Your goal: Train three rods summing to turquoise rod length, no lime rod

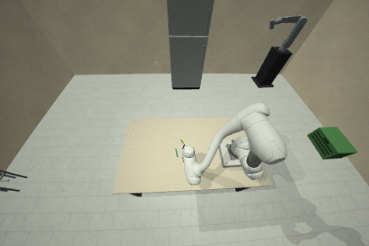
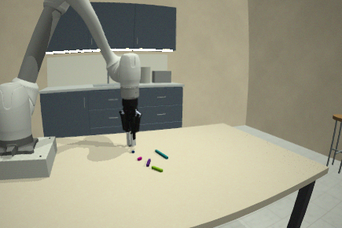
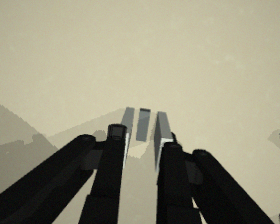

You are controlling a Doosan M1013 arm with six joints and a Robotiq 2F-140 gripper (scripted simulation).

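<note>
The grey rod lies 30 mm below my hand. Also, from my hand: turquoise rod: 170 mm to the right, 90 mm ahead, 30 mm below; small blue rod: 90 mm to the right, 30 mm below, 20 mm behind; magenta rod: 180 mm to the right, 30 mm below, 20 mm behind.
</note>
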